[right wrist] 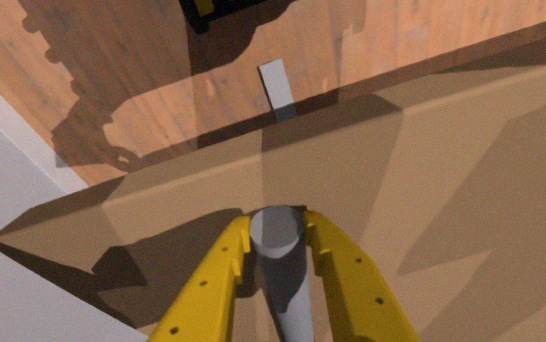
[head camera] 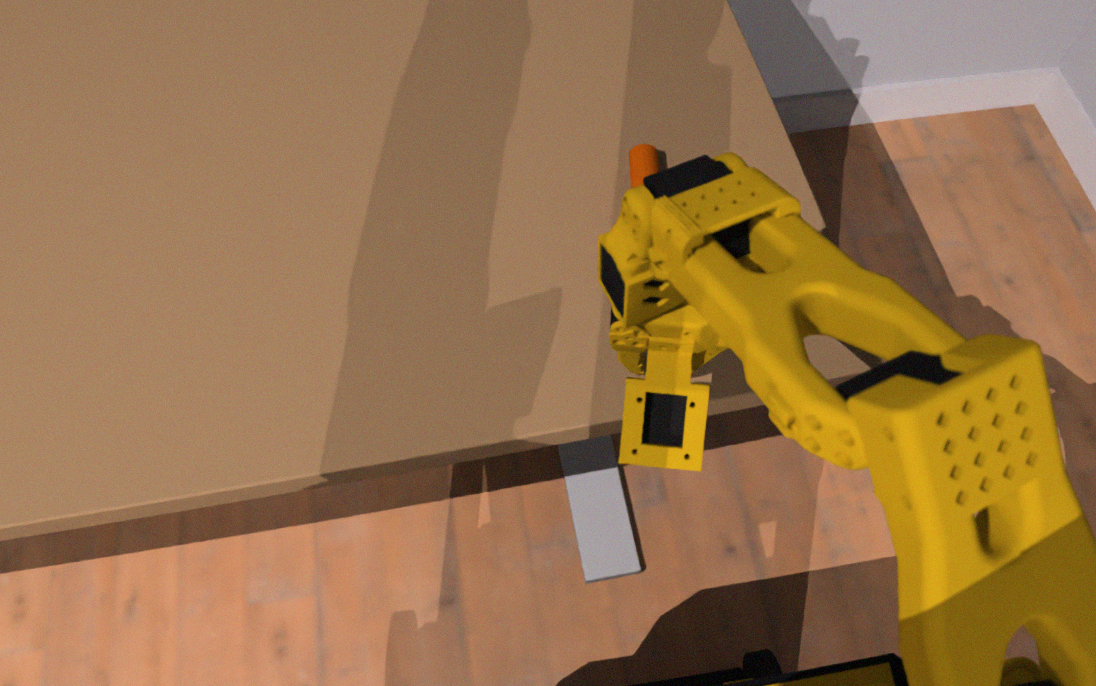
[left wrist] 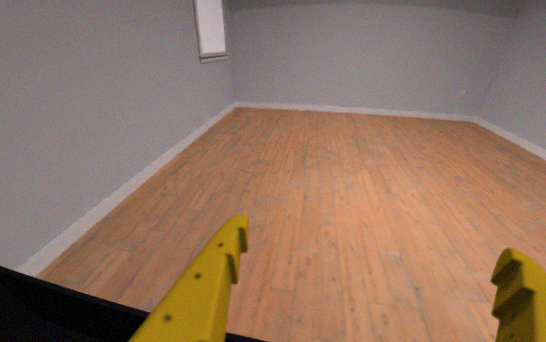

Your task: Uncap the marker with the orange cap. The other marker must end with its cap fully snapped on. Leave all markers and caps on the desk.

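Places are measured from the left arm's base along level axes (x down, y back, z left), in metres.
Pixels of known places: left hand at its tool point: (left wrist: 247, 228); right hand at its tool point: (right wrist: 249, 229).
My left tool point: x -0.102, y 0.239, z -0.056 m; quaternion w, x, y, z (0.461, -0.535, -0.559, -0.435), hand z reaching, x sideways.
For each thing: its top centre in the pictures, then the offset to it from my left tool point. Level surfaces: height alone.
- orange cap at its top centre: (head camera: 646, 172) dx +0.137, dy -0.626, dz -0.200 m
- marker's grey barrel at its top centre: (right wrist: 297, 339) dx +0.138, dy -0.567, dz -0.192 m
- tan desk at its surface level: dx +0.157 m
- wooden floor at its surface level: dx +0.877 m
The orange cap (head camera: 644, 164) shows beyond my right arm in the head view; the arm hides the rest of its marker there. In the right wrist view that marker's grey barrel (right wrist: 285, 275) runs down between the jaws, with its blunt end at their tips. My right gripper (right wrist: 277, 227) is shut on the barrel near that end, one jaw against each side. Its jaws are hidden in the head view. My left gripper (left wrist: 375, 235) is open and empty, with a wide gap between its jaws, above the floor and away from the desk. The other marker does not show in these views.
The tan desk (head camera: 202, 242) (right wrist: 450, 200) has its front edge close to the right gripper and its side edge beyond the arm. A grey bar (head camera: 606, 525) (right wrist: 277, 82) juts out below the front edge. Walls and wooden floor (left wrist: 325, 200) show in the left wrist view.
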